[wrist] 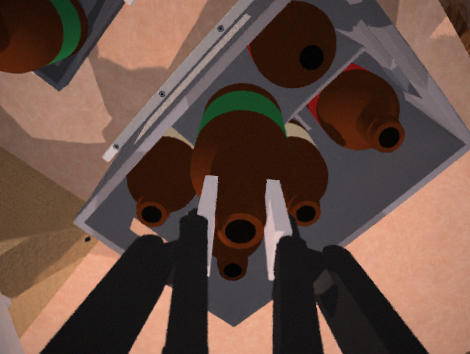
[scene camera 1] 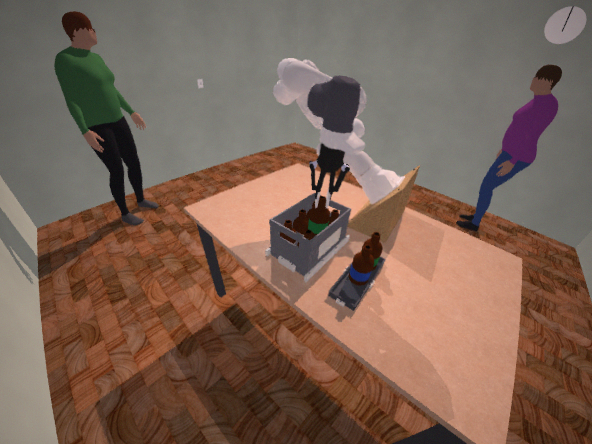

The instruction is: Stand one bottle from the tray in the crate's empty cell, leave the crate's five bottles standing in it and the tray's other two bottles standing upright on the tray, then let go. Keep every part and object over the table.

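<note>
My gripper (scene camera 1: 322, 199) (wrist: 240, 197) is shut on the neck of a brown bottle with a green band (scene camera 1: 318, 218) (wrist: 242, 150). It holds this bottle roughly upright over the crate (scene camera 1: 286, 252) (wrist: 400, 200), with its lower part hidden behind the near wall. Its mouth is higher than those of the crate's bottles. In the wrist view, several brown bottles stand around it, among them one (wrist: 292, 42), another (wrist: 355, 112) and a third (wrist: 160, 175). A blue-banded bottle (scene camera 1: 361, 265) and a green-banded bottle (scene camera 1: 374, 247) (wrist: 30, 35) stand upright on the dark tray (scene camera 1: 345, 292) (wrist: 59, 80).
A tan board (scene camera 1: 387, 207) (wrist: 37, 217) stands tilted behind the crate and tray, near the arm's base. The wooden table (scene camera 1: 425, 325) carries them, and its front edge runs near the crate and tray. Two people stand beyond the table, one at the left and one at the right.
</note>
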